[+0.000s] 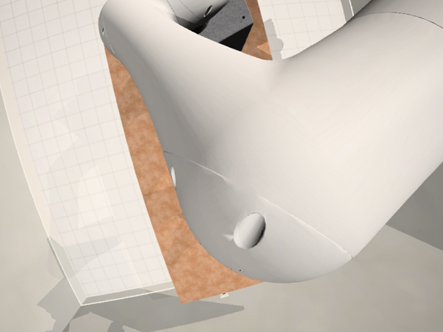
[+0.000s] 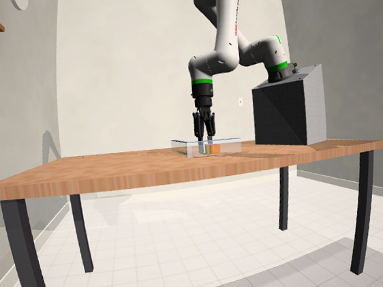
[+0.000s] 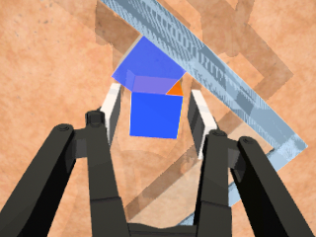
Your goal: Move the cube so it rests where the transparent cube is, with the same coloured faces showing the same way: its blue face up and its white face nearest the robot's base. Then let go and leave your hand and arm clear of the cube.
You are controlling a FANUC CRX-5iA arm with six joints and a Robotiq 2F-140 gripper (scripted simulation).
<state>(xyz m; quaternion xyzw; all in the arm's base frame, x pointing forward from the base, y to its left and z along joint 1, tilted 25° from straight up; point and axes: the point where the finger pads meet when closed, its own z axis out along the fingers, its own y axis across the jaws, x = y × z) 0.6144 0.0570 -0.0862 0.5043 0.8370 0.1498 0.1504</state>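
Now: the transparent cube 30 mm to the left of my hand, 20 mm below it and 20 mm behind it.
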